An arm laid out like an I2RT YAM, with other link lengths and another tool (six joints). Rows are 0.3 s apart.
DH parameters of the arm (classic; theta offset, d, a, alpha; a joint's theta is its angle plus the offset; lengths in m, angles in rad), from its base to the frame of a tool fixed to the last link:
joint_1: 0 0.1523 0.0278 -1.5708
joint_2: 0 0 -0.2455 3.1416
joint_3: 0.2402 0 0.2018 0
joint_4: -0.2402 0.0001 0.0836 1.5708
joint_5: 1.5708 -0.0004 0 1.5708
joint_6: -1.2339 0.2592 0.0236 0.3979
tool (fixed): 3.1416 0.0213 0 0
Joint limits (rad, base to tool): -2.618..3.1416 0..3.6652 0..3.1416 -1.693..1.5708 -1.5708..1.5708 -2.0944..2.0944
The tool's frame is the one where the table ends.
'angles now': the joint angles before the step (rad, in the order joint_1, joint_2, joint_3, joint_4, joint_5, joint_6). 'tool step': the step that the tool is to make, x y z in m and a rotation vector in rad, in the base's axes. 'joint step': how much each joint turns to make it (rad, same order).
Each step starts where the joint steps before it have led.
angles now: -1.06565 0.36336 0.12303 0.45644 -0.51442 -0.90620
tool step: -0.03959 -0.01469 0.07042 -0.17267 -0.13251 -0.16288
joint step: -0.02487 -0.03201 0.00761 0.17058 0.14184 -0.01141
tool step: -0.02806 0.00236 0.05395 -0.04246 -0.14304 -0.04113
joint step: -0.00332 0.00379 0.04920 0.08467 0.08403 0.08121
